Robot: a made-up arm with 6 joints.
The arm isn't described. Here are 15 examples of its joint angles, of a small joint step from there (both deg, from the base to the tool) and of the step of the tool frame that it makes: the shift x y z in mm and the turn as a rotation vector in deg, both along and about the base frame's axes.
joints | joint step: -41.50 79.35 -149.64 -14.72 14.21 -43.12 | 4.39 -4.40 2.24 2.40 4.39 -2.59
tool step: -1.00 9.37 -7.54 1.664 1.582 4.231
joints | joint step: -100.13 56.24 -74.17 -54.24 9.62 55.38 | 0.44 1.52 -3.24 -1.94 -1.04 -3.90
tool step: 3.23 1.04 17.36 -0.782 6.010 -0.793
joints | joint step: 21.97 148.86 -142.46 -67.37 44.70 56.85 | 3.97 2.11 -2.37 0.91 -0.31 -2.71
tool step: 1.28 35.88 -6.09 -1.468 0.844 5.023
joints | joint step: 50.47 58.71 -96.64 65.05 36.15 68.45 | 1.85 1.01 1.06 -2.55 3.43 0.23
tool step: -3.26 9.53 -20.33 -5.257 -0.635 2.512
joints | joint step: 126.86 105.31 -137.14 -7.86 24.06 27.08 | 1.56 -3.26 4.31 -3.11 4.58 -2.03
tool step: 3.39 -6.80 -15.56 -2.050 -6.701 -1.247
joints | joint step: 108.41 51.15 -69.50 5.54 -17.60 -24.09 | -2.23 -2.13 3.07 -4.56 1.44 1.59
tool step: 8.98 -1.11 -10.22 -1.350 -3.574 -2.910
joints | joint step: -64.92 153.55 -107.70 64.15 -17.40 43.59 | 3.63 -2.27 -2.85 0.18 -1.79 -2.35
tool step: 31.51 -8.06 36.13 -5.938 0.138 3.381
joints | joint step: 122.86 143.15 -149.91 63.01 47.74 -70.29 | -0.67 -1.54 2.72 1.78 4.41 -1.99
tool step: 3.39 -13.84 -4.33 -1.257 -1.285 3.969
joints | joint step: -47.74 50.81 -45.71 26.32 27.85 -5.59 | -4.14 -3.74 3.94 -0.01 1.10 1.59
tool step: -19.16 -1.29 -10.68 2.058 -0.079 -4.335
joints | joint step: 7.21 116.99 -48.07 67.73 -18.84 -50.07 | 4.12 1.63 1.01 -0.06 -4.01 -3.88
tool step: -5.32 3.91 -5.55 -5.705 1.496 5.692
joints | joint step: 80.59 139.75 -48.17 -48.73 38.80 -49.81 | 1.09 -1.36 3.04 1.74 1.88 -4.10
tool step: -3.87 -15.10 7.00 -4.780 1.051 2.518
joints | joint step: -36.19 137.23 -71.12 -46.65 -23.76 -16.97 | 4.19 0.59 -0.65 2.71 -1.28 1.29
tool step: 20.49 21.40 0.55 2.161 -2.165 1.410
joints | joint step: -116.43 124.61 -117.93 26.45 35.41 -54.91 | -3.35 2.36 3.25 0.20 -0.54 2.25
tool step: -18.50 17.61 -35.78 4.127 -4.387 -4.903
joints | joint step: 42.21 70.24 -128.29 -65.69 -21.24 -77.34 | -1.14 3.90 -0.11 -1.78 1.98 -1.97
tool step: 32.12 23.02 -3.45 -2.566 3.004 -5.326
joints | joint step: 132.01 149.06 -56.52 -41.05 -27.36 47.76 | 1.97 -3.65 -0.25 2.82 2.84 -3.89
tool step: -9.79 10.60 14.41 4.205 -0.406 2.407
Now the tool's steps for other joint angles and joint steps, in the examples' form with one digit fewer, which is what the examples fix.
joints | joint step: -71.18 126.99 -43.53 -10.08 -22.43 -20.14 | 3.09 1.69 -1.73 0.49 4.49 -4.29
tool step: 7.3 8.5 -7.5 2.87 4.15 6.11
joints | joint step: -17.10 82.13 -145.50 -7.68 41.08 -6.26 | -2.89 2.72 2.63 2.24 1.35 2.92
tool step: 27.1 -13.7 -26.4 5.58 4.95 0.28
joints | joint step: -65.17 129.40 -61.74 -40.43 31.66 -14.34 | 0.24 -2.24 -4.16 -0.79 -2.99 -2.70
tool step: 21.0 -34.7 19.2 -6.63 -4.17 4.45
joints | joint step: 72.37 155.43 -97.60 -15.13 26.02 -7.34 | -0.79 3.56 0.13 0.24 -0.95 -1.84
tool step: -1.5 -15.9 -20.0 -2.83 0.93 0.95
